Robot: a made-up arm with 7 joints. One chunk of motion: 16 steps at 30 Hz.
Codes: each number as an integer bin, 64 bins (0 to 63) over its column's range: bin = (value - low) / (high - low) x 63, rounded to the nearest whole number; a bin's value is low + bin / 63 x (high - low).
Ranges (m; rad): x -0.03..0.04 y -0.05..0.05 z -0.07..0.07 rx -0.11..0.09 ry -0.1..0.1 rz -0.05..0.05
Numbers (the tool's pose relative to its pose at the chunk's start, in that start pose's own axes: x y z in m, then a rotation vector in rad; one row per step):
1: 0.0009 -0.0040 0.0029 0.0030 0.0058 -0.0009
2: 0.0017 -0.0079 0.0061 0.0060 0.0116 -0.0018
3: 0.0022 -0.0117 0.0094 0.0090 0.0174 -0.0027
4: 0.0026 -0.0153 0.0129 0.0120 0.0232 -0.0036
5: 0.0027 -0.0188 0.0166 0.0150 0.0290 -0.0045
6: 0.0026 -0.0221 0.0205 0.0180 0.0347 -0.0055
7: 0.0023 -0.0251 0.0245 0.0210 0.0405 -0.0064
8: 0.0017 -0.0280 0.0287 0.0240 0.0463 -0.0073
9: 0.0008 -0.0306 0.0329 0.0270 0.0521 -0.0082
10: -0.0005 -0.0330 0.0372 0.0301 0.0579 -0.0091
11: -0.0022 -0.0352 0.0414 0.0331 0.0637 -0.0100
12: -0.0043 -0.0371 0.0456 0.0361 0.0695 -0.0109
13: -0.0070 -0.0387 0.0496 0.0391 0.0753 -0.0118
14: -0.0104 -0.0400 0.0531 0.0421 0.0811 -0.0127
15: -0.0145 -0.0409 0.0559 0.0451 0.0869 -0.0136
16: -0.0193 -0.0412 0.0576 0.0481 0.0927 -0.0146
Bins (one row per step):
1: 28 29 33 36 33 31
2: 29 27 34 37 35 30
3: 29 24 36 37 37 30
4: 29 22 37 38 39 29
5: 29 20 39 39 41 29
6: 29 18 41 40 42 28
7: 29 16 43 41 44 27
8: 29 14 44 42 46 27
9: 28 12 46 43 48 26
10: 27 11 48 44 50 26
11: 25 9 50 45 52 25
12: 23 8 52 46 53 25
13: 21 7 54 47 55 24
14: 18 6 55 48 57 23
15: 14 6 57 49 59 23
16: 10 6 57 50 61 22

